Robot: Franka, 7 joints.
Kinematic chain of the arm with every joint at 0, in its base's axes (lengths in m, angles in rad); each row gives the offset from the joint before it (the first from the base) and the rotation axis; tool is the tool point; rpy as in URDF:
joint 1: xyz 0 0 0.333 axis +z
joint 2: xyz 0 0 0 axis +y
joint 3: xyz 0 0 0.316 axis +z
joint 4: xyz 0.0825 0 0 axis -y
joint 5: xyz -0.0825 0 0.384 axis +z
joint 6: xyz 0 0 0 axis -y
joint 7: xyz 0.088 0 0 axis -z
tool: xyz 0 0 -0.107 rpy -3.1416 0 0
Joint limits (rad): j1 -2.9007..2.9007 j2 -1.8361..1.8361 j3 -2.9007..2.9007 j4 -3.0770..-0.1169 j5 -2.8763..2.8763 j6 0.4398..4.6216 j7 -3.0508..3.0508
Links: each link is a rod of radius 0.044 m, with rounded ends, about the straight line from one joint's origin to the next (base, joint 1, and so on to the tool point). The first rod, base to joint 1, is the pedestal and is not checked.
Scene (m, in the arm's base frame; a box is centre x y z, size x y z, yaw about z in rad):
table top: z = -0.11
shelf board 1: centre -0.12 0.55 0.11 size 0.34 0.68 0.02 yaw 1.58
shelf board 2: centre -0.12 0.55 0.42 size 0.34 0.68 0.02 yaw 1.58
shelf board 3: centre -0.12 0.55 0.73 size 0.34 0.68 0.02 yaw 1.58
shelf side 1: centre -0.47 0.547 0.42 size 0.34 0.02 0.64 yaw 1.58
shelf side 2: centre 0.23 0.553 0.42 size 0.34 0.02 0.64 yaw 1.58
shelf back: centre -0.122 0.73 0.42 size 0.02 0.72 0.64 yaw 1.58
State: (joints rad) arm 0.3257 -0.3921 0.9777 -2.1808 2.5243 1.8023 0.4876
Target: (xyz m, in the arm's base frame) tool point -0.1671 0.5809 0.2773
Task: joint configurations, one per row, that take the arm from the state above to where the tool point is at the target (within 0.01 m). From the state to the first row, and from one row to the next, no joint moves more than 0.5 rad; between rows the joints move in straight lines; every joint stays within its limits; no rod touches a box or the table.
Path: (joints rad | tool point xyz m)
1: 0.4271 -0.7445 0.7776 -2.4553 2.5264 1.7340 0.4876 | 0.0321 0.4515 0.5837
2: 0.5285 -1.0969 0.5775 -2.7298 2.5285 1.6657 0.4876 | 0.0336 0.3428 0.5945
3: 0.6299 -1.4492 0.3774 -3.0043 2.5307 1.5975 0.4876 | 0.0308 0.2347 0.5850
4: 0.1713 -1.4918 0.0514 -3.0147 2.5643 1.4321 0.4876 | 0.1225 0.1032 0.6396
5: -0.2873 -1.5344 -0.2747 -3.0251 2.5979 1.2667 0.4876 | 0.0954 -0.0532 0.6595
6: -0.7459 -1.5770 -0.6008 -3.0355 2.6315 1.1013 0.4876 | -0.0347 -0.1445 0.6395
7: -1.2045 -1.6196 -0.9269 -3.0459 2.6651 0.9359 0.4876 | -0.1916 -0.1184 0.5808
8: -1.6631 -1.6622 -1.2530 -3.0562 2.6987 0.7706 0.4876 | -0.2862 0.0073 0.4915
9: -2.1218 -1.7047 -1.5791 -3.0666 2.7323 0.6052 0.4876 | -0.2703 0.1580 0.3848
10: -2.5804 -1.7473 -1.9051 -3.0770 2.7659 0.4398 0.4876 | -0.1641 0.2516 0.2773
11: -2.4345 -1.7769 -1.7807 -2.6889 2.8027 0.4398 0.4876 | -0.1865 0.3729 0.2674
12: -2.2885 -1.8065 -1.6562 -2.3007 2.8395 0.4398 0.4876 | -0.1874 0.4858 0.2726
13: -2.1426 -1.8361 -1.5317 -1.9126 2.8763 0.4398 0.4876 | -0.1671 0.5809 0.2773

